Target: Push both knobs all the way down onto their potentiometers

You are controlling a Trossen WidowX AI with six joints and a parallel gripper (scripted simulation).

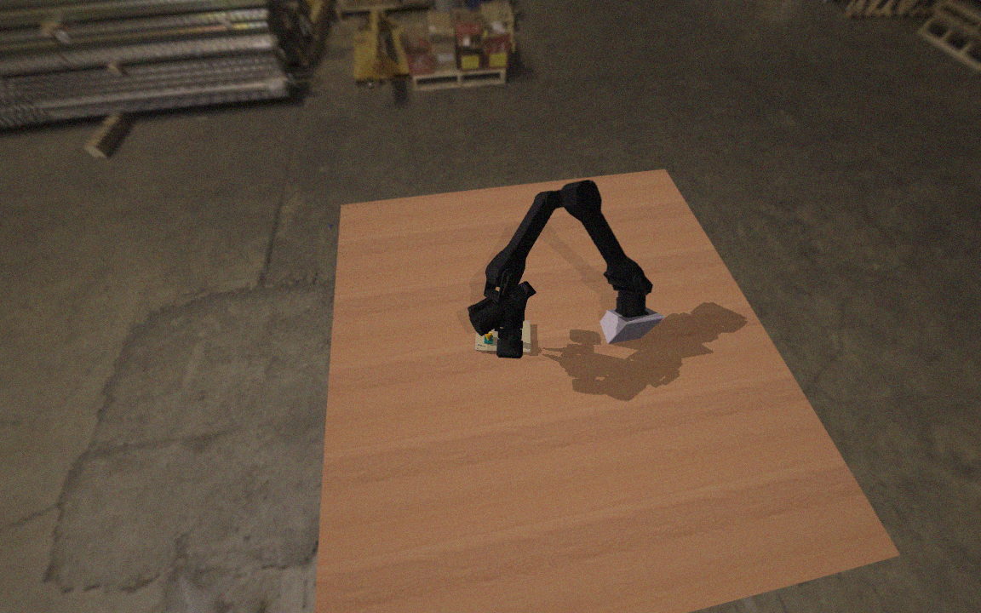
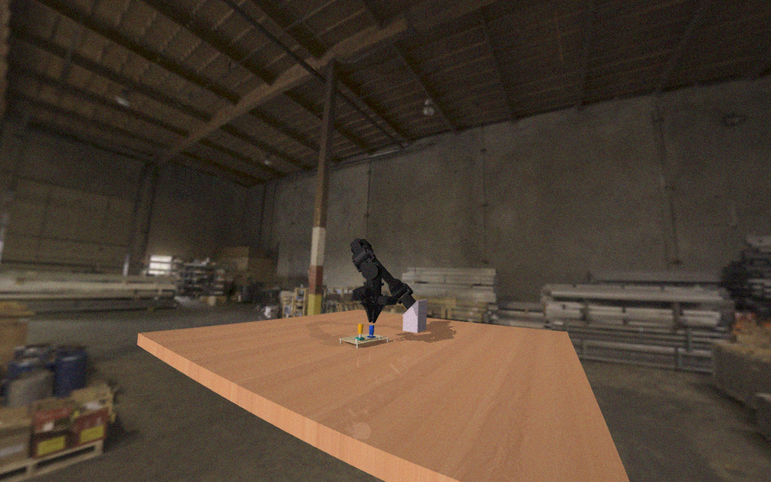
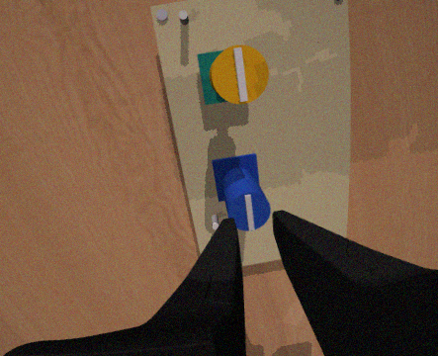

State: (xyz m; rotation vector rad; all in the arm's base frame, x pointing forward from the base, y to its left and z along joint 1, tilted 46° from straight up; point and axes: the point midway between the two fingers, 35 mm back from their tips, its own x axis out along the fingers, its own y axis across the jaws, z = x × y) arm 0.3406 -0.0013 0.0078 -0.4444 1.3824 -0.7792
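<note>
My gripper tip is now 5 cm short of the orange knob, 1 cm to the left of it and 1 cm above it. Also, from my gripper tip: blue knob 2 cm below.
</note>
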